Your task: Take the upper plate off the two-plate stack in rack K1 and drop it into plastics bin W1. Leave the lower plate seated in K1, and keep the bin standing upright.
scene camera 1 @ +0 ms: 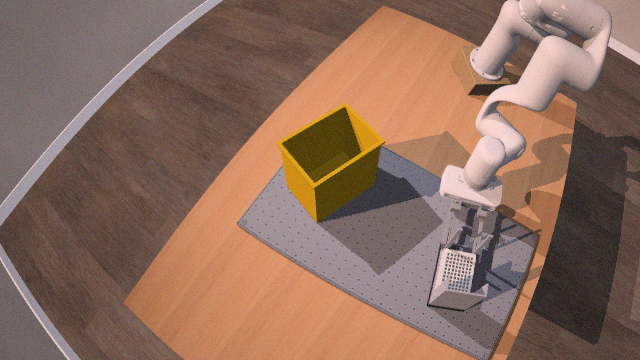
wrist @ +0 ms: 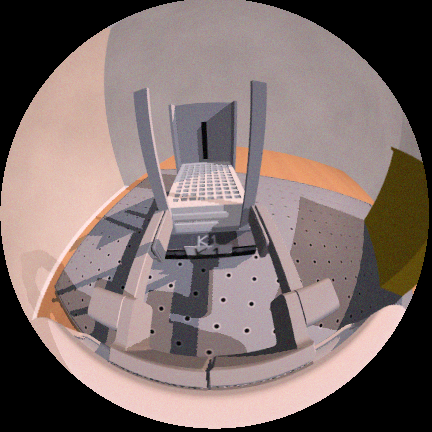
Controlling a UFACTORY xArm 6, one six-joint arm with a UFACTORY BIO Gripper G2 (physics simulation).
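Seen in the pictures: hand at its tool point: point(scene camera 1: 461, 240) point(wrist: 209, 232); arm's base at its link origin: point(scene camera 1: 486, 64).
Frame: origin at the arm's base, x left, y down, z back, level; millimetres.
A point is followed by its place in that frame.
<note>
Rack K1 point(scene camera 1: 457, 300) @[z -748, x 168, y -6 mm] point(wrist: 258, 145) @[z -628, x 92, y -18 mm] stands on the pegboard, with two tall posts towards my gripper and a slotted back wall. The upper plate point(scene camera 1: 458, 271) @[z -666, x 148, y 48 mm] point(wrist: 206, 182) @[z -673, x 145, y 41 mm], white with a grid of wells, lies level in it. Stacked edges show at its near side; the boundary with the lower plate is hard to tell. My gripper point(scene camera 1: 462, 247) @[z -596, x 121, y 41 mm] point(wrist: 211, 233) @[z -596, x 121, y 41 mm] is shut to its narrowest, empty, with a gap remaining between its fingers. The fingertips are at the near end of K1, one on each side. Yellow bin W1 point(scene camera 1: 347, 192) @[z -630, x -173, y 30 mm] point(wrist: 397, 220) stands upright.
The grey pegboard point(scene camera 1: 270, 210) @[z -739, x -314, y 84 mm] point(wrist: 237, 285) @[z -572, x 92, y 84 mm] lies on the wooden table point(scene camera 1: 225, 280) @[z -945, x -307, y 97 mm] point(wrist: 300, 167) @[z -987, x -115, y 97 mm] under the rack and bin. W1 is left of K1 in the scene view and at the right edge of the wrist view. The arm's base is at the table's far end.
</note>
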